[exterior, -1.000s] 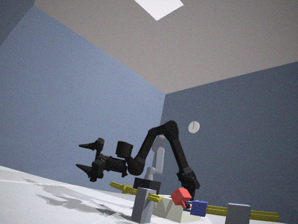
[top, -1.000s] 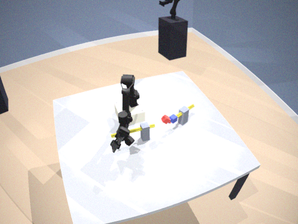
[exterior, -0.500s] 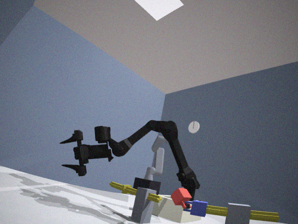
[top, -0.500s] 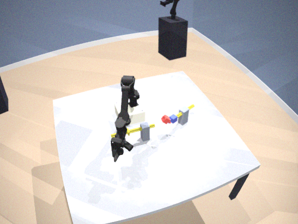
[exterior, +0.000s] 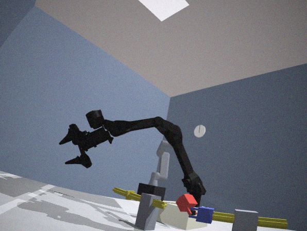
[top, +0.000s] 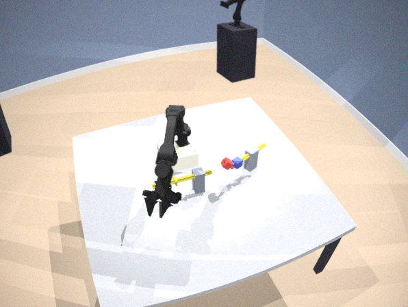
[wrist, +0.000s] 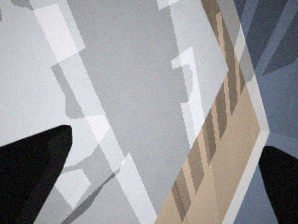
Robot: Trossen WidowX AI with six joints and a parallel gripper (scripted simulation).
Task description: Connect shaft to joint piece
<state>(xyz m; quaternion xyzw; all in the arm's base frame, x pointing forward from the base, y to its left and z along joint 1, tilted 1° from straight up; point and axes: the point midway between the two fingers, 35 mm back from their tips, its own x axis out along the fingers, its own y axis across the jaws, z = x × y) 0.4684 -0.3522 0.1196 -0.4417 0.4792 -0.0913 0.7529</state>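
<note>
Right now the red square joint piece is 200 mm behind my gripper tip, 470 mm to the left of it and 70 mm below it.
</note>
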